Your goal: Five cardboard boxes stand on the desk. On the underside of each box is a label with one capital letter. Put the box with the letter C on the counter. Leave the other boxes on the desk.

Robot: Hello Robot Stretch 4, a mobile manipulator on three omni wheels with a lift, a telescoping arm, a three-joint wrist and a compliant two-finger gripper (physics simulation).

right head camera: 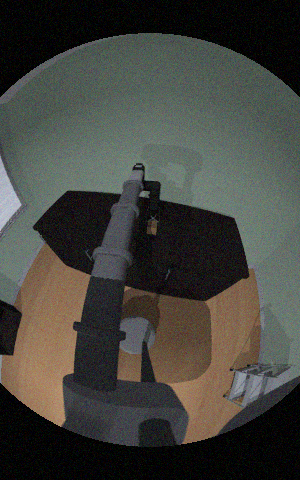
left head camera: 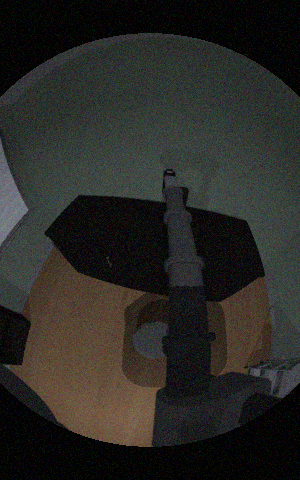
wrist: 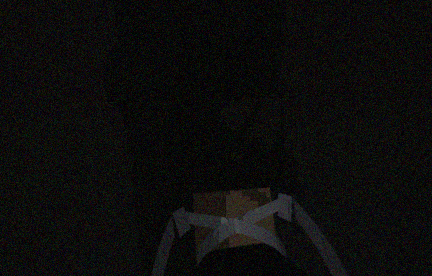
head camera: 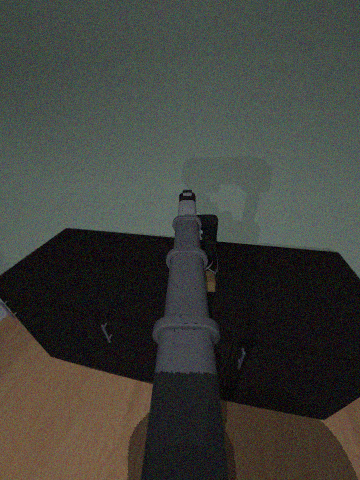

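Where they show: gripper, fingertip midpoint: (wrist: 230, 197); robot's base at its link origin: (right head camera: 134, 333) (left head camera: 152, 338).
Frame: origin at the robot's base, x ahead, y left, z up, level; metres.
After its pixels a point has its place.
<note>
A small brown cardboard box (head camera: 211, 285) {z 0.933, x 0.646, y -0.101 m} (right head camera: 152, 228) {z 0.942, x 0.648, y -0.094 m} (wrist: 209, 204) {z 0.934, x 0.730, y -0.074 m} is between the fingers of my gripper (head camera: 211, 270) (right head camera: 153, 220) {z 0.886, x 0.723, y -0.091 m} (wrist: 230, 197) {z 0.886, x 0.723, y -0.091 m}, which is shut on it. The fingertips sit at its two sides in the wrist view. The box is over the black counter (head camera: 100, 280) {z 0.883, x 0.717, y 0.425 m} (left head camera: 125, 225) {z 0.883, x 0.758, y 0.261 m} (right head camera: 205, 240) {z 0.883, x 0.633, y -0.467 m}. It is too dark to tell whether it touches the top. Its underside and letter are hidden. The gripper and box are hidden behind the arm in the left head view. The desk and the other boxes cannot be made out.
The extended arm (head camera: 187, 300) {z 1.306, x 0.269, y -0.001 m} (left head camera: 182, 245) {z 1.306, x 0.268, y 0.004 m} (right head camera: 117, 230) {z 1.305, x 0.290, y -0.003 m} reaches across the counter toward the green wall (head camera: 100, 125) {z 1.525, x 1.202, y 0.457 m}. Light handles (head camera: 106, 332) (head camera: 242, 358) show on the counter's front. A grey wire-like rack (right head camera: 239, 386) {z 0.106, x -0.906, y -1.272 m} stands on the wooden floor at the lower right.
</note>
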